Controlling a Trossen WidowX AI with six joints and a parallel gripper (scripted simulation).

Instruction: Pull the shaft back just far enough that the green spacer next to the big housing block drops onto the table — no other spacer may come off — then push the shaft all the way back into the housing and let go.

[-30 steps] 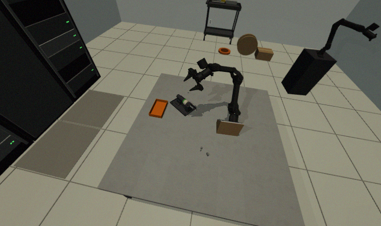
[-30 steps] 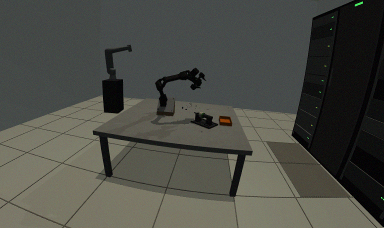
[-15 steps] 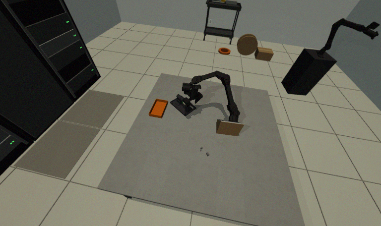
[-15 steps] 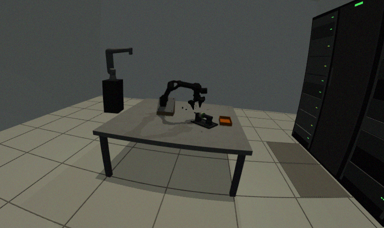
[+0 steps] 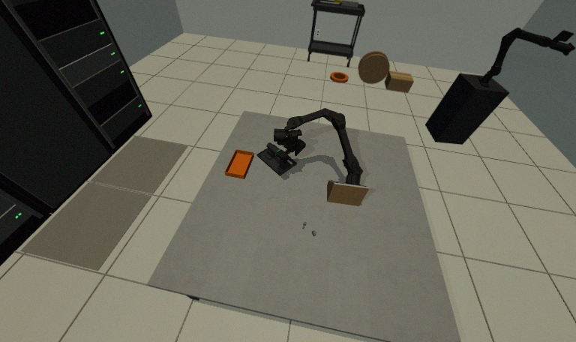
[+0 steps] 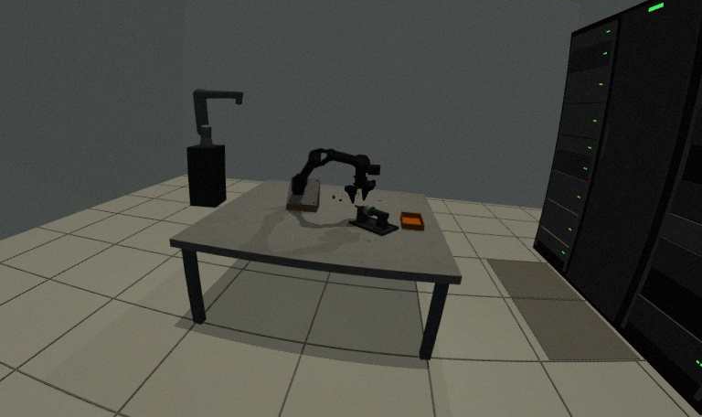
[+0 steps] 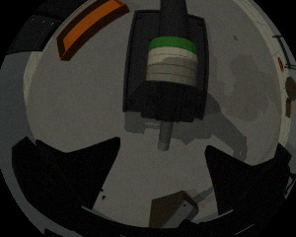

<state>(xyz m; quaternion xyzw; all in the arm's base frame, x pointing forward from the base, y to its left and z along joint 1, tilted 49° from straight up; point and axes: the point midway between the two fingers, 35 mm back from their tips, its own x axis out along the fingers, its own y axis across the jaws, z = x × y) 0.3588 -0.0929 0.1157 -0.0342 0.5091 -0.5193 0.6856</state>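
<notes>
Now: gripper tip 50 mm short of the pale spacer, 40 mm to the left of it and 30 mm above it. From my gripper tip the other things lie so: orange tray: 310 mm ahead, 10 mm to the right, 100 mm below; then grey shaft: 50 mm ahead, 50 mm to the right, 30 mm below.
</notes>
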